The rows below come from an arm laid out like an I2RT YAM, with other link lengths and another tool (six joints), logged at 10 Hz.
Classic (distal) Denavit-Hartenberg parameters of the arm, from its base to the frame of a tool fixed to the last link. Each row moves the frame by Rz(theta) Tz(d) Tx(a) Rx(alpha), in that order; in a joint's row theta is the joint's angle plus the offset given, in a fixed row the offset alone. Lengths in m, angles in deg.
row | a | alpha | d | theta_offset
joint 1 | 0.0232 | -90.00 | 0.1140 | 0.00
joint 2 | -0.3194 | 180.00 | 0.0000 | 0.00
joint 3 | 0.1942 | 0.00 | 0.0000 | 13.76
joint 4 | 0.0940 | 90.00 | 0.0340 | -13.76
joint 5 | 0.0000 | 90.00 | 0.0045 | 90.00
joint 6 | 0.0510 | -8.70 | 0.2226 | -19.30
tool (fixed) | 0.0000 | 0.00 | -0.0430 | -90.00
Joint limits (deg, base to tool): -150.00..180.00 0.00..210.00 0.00..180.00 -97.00..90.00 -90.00..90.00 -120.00..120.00
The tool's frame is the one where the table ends.
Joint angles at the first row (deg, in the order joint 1, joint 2, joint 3, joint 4, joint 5, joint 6):
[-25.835 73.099 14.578 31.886 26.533 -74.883]
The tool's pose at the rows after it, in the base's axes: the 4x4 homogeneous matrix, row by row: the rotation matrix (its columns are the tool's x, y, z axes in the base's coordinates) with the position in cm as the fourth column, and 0 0 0 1 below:
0.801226, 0.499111, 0.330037, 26.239; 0.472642, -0.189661, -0.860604, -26.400; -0.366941, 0.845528, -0.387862, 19.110; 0, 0, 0, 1
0.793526, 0.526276, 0.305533, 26.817; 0.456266, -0.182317, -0.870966, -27.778; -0.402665, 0.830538, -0.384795, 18.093; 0, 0, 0, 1
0.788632, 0.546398, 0.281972, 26.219; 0.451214, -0.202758, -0.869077, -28.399; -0.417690, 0.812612, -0.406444, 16.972; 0, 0, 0, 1
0.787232, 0.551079, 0.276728, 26.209; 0.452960, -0.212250, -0.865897, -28.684; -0.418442, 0.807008, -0.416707, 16.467; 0, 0, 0, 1
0.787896, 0.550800, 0.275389, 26.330; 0.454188, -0.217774, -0.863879, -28.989; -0.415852, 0.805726, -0.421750, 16.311; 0, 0, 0, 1
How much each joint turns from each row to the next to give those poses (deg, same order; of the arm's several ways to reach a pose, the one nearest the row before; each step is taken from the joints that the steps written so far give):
[-1.845 10.639 4.125 3.083 2.295 0.000]
[-1.763 5.197 0.018 5.000 0.000 -2.366]
[-1.670 1.590 -0.528 0.546 -0.703 -0.534]
[-0.616 1.139 0.002 0.528 -0.528 -0.001]
[-0.528 0.703 0.520 0.003 -0.522 0.000]

